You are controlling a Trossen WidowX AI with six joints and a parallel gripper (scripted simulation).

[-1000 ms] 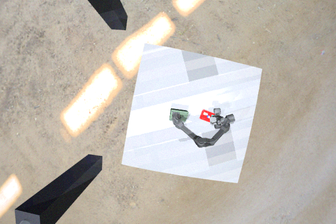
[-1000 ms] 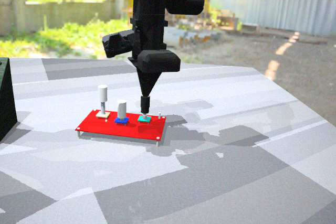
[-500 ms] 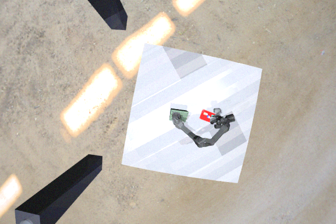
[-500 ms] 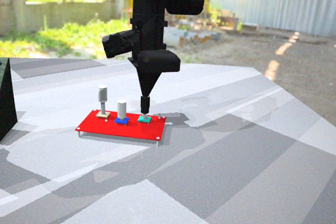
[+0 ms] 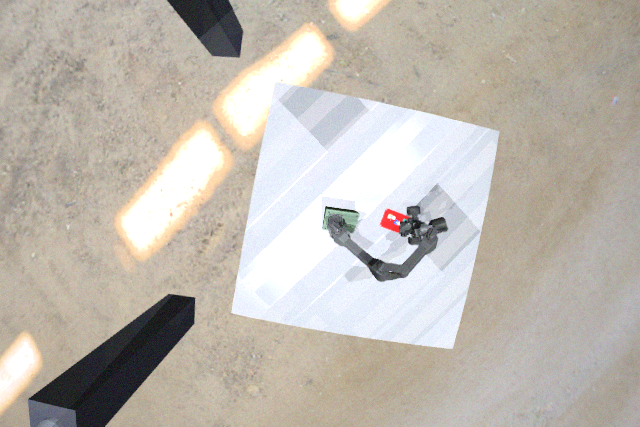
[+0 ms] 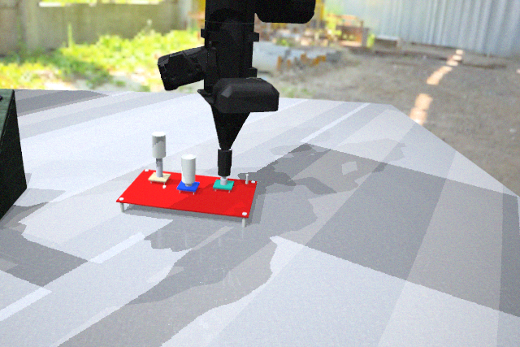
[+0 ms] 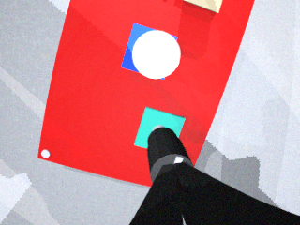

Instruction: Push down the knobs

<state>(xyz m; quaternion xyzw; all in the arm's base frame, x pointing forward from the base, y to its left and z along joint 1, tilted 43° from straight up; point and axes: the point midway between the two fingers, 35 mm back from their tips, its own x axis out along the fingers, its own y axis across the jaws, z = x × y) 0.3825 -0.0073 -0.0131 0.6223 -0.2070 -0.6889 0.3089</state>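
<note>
The black knob lies 1 cm below my gripper tip. From my gripper tip the other things lie so: blue potentiometer (5 cm behind, 1 cm to the right, 3 cm below); teal potentiometer (3 cm below); grey knob (5 cm behind, 1 cm to the right, 3 cm below).
</note>
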